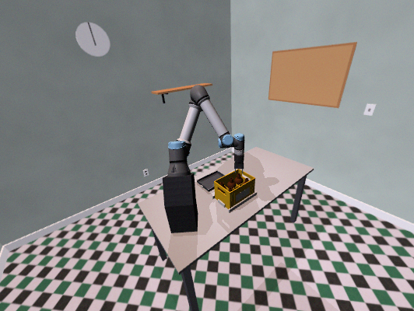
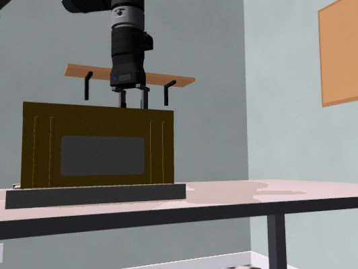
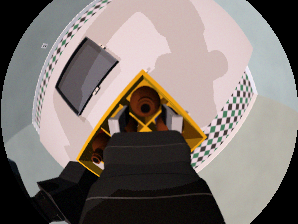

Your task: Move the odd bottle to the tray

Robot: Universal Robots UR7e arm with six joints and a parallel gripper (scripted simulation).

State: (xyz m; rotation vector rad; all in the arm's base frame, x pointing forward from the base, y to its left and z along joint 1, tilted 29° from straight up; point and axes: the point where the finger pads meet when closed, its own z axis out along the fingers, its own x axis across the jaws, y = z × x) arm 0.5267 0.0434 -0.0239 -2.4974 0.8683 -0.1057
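My hand is 11 cm above the brown bottle. Also, from my hand: dark tray (22 cm to the left, 19 cm below, 13 cm behind); crate (11 cm below, 8 cm behind, 6 cm to the right).
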